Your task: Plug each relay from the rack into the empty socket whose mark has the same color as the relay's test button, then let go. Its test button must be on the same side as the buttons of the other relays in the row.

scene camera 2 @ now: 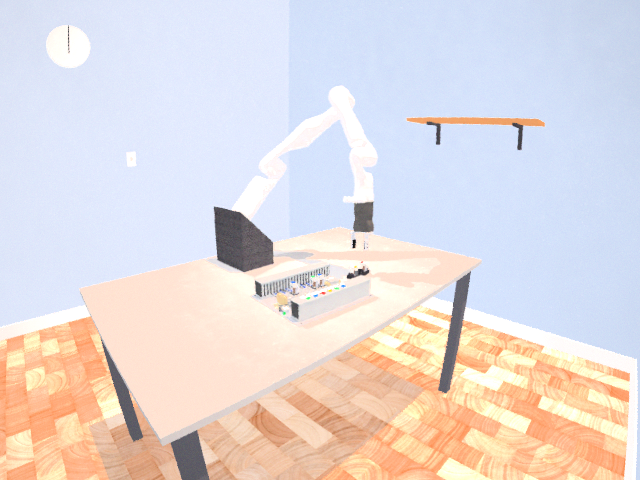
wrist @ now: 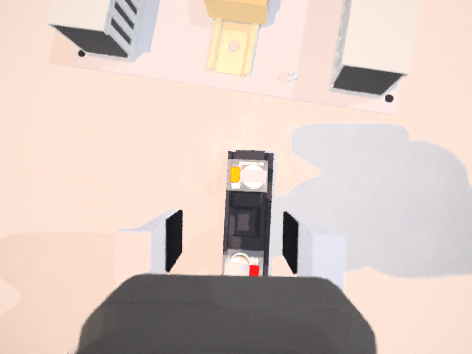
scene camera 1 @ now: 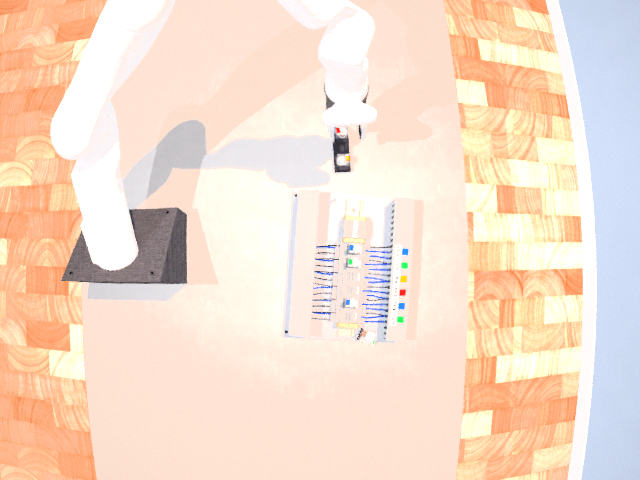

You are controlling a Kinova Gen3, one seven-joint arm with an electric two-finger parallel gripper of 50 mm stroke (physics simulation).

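Pixels of known places: gripper, fingertip midpoint: [scene camera 2: 359,249] [wrist: 232,232] [scene camera 1: 347,135]; arm's base at its link origin: [scene camera 2: 238,219] [scene camera 1: 116,253].
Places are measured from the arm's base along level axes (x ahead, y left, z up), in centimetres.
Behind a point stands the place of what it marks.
The black rack [scene camera 1: 342,169] @(x 44.4, y 21.0, z -17.1 cm) [wrist: 250,154] @(x 44.6, y 21.2, z -17.1 cm) holds a relay with an orange-yellow button [scene camera 1: 342,160] @(x 44.1, y 22.4, z -14.7 cm) [wrist: 253,176] @(x 44.0, y 23.0, z -14.7 cm) and a relay with a red button [scene camera 1: 341,132] @(x 43.8, y 28.9, z -14.7 cm) [wrist: 239,265] @(x 44.1, y 29.0, z -14.7 cm), buttons on opposite sides; its middle slot is empty. My gripper [scene camera 1: 346,130] @(x 44.4, y 26.2, z -8.5 cm) [scene camera 2: 359,243] @(x 44.4, y 26.2, z -8.5 cm) [wrist: 232,232] @(x 44.4, y 26.2, z -8.5 cm) is open and empty above the rack, fingers either side of it in the wrist view. In the socket row, blue [scene camera 1: 353,249] @(x 46.5, y 3.4, z -12.7 cm), green [scene camera 1: 353,262] @(x 46.5, y 0.8, z -12.6 cm) and another blue relay [scene camera 1: 349,303] @(x 45.9, y -7.6, z -12.5 cm) have buttons on the left in scene camera 1. Sockets at the yellow [scene camera 1: 403,279] @(x 57.2, y -2.5, z -13.1 cm), red [scene camera 1: 402,292] @(x 57.1, y -5.2, z -13.1 cm) and lower green [scene camera 1: 400,319] @(x 56.9, y -10.9, z -13.1 cm) marks are empty.
A relay with a green button [scene camera 1: 368,337] @(x 50.8, y -15.1, z -17.0 cm) [scene camera 2: 283,309] @(x 51.7, y -16.1, z -17.0 cm) lies tipped beside the row's lower end. Wiring ducts [scene camera 2: 333,299] [wrist: 375,45] stand along both sides of the panel. A yellow rail end [wrist: 233,60] @(x 47.1, y 13.6, z -19.0 cm) faces the rack. The dark arm base [scene camera 1: 149,248] @(x 6.8, y 1.3, z -0.9 cm) [scene camera 2: 242,240] @(x 11.0, y -4.8, z -6.1 cm) stands left.
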